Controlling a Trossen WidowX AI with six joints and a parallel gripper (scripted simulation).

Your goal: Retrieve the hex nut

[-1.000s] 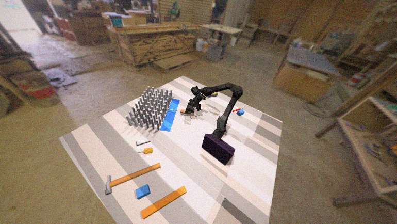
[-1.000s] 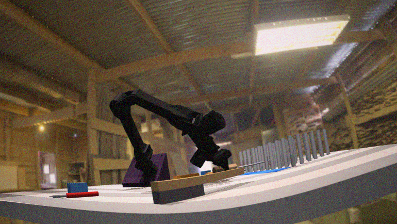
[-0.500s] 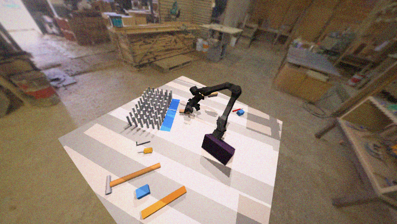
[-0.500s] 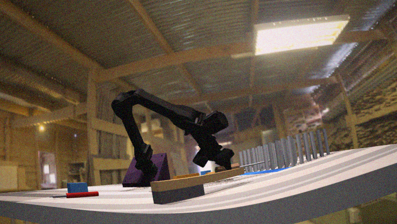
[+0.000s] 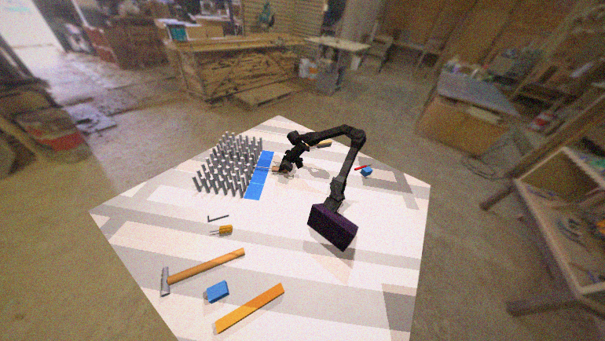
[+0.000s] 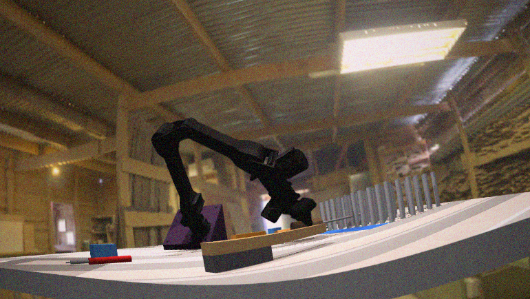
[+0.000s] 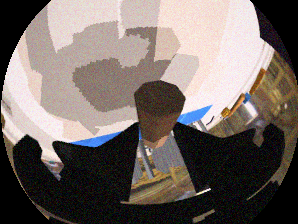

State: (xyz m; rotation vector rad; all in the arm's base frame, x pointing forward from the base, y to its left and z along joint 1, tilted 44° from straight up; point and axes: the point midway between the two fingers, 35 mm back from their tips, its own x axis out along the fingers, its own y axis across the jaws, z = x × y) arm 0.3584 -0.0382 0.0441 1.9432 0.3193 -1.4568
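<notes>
Now: the blue taped strip 90 mm ahead of my gripper tip, 60 mm to the left of it and 40 mm below it. Round my gripper tip: hex key 410 mm to the left, 40 mm below; red-handled tool 470 mm to the right, 360 mm behind, 30 mm below; yellow-handled screwdriver 420 mm to the left, 80 mm behind, 20 mm below.
</notes>
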